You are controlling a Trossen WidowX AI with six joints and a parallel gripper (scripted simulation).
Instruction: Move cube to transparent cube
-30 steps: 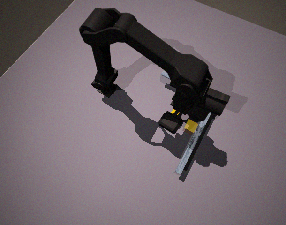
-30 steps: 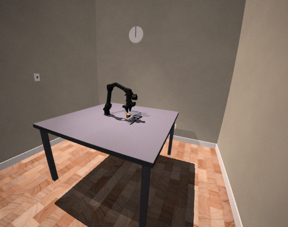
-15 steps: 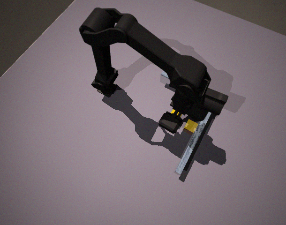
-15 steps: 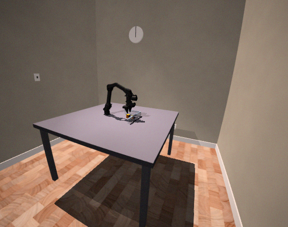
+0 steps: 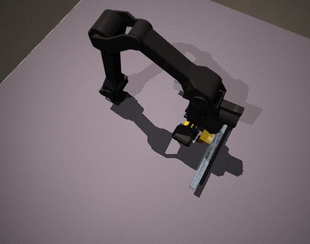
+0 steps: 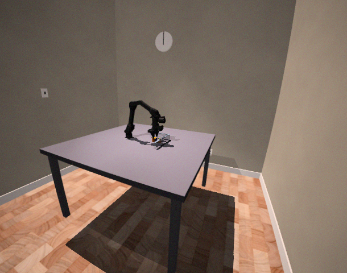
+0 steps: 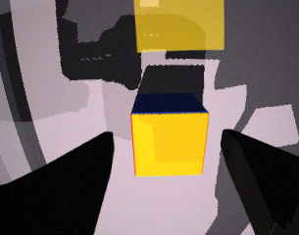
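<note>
Now: hand 9 cm short of the grey bar, 3 cm above it and 2 cm to the left of it. The rest, counted from my hand: transparent cube (6 cm below, 6 cm ahead, 1 cm to the right).
</note>
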